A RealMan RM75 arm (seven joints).
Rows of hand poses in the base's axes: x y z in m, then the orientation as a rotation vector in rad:
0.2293 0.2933 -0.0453 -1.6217 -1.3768 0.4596
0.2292 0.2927 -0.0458 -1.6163 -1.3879 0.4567
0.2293 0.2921 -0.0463 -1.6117 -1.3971 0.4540
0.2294 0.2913 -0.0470 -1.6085 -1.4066 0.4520
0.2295 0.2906 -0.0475 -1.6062 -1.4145 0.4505
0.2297 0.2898 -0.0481 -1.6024 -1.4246 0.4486
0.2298 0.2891 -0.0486 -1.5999 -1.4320 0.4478
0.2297 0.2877 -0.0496 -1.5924 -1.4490 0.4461
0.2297 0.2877 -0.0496 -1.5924 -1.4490 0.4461
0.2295 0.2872 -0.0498 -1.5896 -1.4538 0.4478
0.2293 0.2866 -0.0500 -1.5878 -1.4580 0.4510
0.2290 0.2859 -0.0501 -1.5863 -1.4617 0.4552
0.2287 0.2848 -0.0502 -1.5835 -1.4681 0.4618
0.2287 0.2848 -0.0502 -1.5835 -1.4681 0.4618
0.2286 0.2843 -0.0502 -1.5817 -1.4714 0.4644
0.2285 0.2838 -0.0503 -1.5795 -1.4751 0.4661
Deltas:
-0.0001 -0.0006 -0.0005 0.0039 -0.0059 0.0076
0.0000 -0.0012 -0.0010 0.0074 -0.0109 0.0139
0.0001 -0.0020 -0.0017 0.0094 -0.0163 0.0201
0.0002 -0.0027 -0.0022 0.0107 -0.0210 0.0253
0.0004 -0.0035 -0.0028 0.0130 -0.0265 0.0321
0.0005 -0.0042 -0.0033 0.0141 -0.0305 0.0373
0.0004 -0.0056 -0.0043 0.0177 -0.0387 0.0498
0.0004 -0.0056 -0.0043 0.0177 -0.0387 0.0498
0.0002 -0.0061 -0.0045 0.0180 -0.0398 0.0545
0.0000 -0.0067 -0.0047 0.0169 -0.0402 0.0590
-0.0003 -0.0074 -0.0048 0.0150 -0.0400 0.0635
-0.0006 -0.0085 -0.0049 0.0124 -0.0399 0.0711
-0.0006 -0.0085 -0.0049 0.0124 -0.0399 0.0711
-0.0007 -0.0090 -0.0049 0.0117 -0.0400 0.0748
-0.0008 -0.0095 -0.0050 0.0117 -0.0407 0.0786

